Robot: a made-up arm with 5 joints. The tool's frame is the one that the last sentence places.
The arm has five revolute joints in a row. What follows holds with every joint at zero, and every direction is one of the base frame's. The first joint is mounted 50 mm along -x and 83 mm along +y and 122 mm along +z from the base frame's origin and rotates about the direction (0.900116, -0.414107, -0.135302), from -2.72 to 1.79 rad. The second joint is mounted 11 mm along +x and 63 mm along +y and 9 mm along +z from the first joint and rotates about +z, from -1.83 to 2.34 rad. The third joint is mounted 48 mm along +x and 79 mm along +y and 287 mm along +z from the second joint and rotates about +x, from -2.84 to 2.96 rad. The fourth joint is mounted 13 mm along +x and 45 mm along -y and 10 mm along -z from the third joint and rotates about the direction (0.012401, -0.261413, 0.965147), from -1.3 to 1.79 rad. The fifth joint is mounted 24 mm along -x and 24 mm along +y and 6 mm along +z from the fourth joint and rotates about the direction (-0.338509, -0.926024, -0.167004), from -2.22 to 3.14 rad. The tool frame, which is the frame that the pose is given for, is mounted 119 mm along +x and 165 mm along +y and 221 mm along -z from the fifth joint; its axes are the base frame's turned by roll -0.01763, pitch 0.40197 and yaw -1.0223 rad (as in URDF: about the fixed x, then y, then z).
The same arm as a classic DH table. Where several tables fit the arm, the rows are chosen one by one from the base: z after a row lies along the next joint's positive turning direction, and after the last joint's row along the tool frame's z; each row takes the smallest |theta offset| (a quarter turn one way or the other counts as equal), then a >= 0, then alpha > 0; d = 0 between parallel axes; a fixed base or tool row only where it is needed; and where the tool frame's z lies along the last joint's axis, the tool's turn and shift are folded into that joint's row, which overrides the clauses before.
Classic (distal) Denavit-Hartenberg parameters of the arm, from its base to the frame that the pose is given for. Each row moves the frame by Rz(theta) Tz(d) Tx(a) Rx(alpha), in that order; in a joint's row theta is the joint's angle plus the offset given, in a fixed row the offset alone. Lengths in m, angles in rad.
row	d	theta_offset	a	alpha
base (fixed)	0.1111	1.1396	0.0545	1.7065
joint 1	-0.0973	0	0.0618	-1.7065
joint 2	0.2938	0.4312	0.079	1.5708
joint 3	0.061	0.2645	-0.046	-1.5584
joint 4	0.0025	1.2234	0.031	-1.494
joint 5	-0.1552	-0.2217	-0.1319	1.4979
tool (fixed)	-0.2207	2.4577	0	0
Joint limits (rad, base to tool): -2.72..1.79 -1.83..2.34 -2.84..2.96 -1.3..1.79 -2.22..3.14

